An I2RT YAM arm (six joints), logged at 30 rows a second.
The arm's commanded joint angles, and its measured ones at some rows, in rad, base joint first. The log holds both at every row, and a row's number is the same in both.
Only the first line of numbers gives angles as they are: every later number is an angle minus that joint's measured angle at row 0.
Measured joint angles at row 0:
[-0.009, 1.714, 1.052, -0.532, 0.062, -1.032]
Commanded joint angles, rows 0 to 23:
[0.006, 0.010, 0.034, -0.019, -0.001, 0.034]
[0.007, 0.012, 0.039, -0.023, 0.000, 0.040]
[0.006, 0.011, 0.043, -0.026, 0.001, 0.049]
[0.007, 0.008, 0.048, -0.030, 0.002, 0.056]
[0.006, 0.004, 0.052, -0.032, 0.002, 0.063]
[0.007, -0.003, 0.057, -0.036, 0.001, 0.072]
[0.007, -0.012, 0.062, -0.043, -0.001, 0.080]
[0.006, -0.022, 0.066, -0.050, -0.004, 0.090]
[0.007, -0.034, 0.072, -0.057, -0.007, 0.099]
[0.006, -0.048, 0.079, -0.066, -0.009, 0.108]
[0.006, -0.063, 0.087, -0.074, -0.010, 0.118]
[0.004, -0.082, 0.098, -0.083, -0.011, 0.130]
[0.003, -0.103, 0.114, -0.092, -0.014, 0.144]
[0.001, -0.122, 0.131, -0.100, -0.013, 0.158]
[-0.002, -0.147, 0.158, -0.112, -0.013, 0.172]
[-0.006, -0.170, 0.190, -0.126, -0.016, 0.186]
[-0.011, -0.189, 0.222, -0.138, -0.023, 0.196]
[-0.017, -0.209, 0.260, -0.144, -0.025, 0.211]
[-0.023, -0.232, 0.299, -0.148, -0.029, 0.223]
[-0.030, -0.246, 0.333, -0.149, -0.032, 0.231]
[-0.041, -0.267, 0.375, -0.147, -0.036, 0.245]
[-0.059, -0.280, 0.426, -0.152, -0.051, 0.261]
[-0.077, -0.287, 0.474, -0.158, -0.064, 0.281]
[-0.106, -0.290, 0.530, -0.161, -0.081, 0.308]
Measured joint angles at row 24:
[-0.060, -0.257, 0.437, -0.130, -0.035, 0.225]
